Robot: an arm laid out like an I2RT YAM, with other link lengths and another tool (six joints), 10 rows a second.
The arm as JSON. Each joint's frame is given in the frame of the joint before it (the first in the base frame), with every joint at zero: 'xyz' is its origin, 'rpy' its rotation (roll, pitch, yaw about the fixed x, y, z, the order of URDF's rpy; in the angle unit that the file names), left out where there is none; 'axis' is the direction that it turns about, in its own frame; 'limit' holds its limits. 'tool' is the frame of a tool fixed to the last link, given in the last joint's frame.
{
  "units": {
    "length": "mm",
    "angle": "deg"
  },
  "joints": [
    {
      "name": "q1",
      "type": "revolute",
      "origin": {
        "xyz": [
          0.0,
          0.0,
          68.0
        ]
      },
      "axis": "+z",
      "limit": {
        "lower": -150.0,
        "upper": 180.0
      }
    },
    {
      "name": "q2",
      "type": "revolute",
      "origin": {
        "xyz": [
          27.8,
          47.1,
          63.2
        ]
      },
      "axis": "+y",
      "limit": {
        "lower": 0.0,
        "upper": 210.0
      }
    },
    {
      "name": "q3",
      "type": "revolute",
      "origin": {
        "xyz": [
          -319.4,
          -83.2,
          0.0
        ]
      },
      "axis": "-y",
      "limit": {
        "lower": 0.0,
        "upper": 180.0
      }
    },
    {
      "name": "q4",
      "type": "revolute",
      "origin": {
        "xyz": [
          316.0,
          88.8,
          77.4
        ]
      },
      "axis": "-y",
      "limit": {
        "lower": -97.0,
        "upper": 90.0
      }
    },
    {
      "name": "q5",
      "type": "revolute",
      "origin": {
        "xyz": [
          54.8,
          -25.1,
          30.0
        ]
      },
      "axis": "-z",
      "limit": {
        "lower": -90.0,
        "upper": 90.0
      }
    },
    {
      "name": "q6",
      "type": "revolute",
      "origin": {
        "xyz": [
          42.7,
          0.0,
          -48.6
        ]
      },
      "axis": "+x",
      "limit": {
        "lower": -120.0,
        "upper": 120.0
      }
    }
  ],
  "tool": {
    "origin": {
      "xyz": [
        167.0,
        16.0,
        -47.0
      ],
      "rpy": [
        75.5,
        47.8,
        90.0
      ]
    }
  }
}
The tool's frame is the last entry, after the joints.
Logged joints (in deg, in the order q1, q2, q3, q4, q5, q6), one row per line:
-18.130 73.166 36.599 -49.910 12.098 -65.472
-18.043 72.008 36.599 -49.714 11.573 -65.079
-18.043 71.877 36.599 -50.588 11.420 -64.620
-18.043 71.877 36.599 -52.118 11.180 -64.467
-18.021 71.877 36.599 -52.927 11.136 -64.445
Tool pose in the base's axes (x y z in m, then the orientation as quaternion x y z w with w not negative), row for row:
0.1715 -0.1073 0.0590 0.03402 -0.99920 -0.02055 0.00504
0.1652 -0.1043 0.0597 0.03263 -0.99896 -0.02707 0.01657
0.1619 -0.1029 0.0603 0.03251 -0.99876 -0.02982 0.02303
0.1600 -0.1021 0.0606 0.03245 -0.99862 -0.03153 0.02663
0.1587 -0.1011 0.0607 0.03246 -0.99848 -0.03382 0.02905
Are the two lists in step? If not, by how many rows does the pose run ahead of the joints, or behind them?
The pose runs 2 rows ahead of the joints: the pose in row i belongs to the joints in row i + 2.
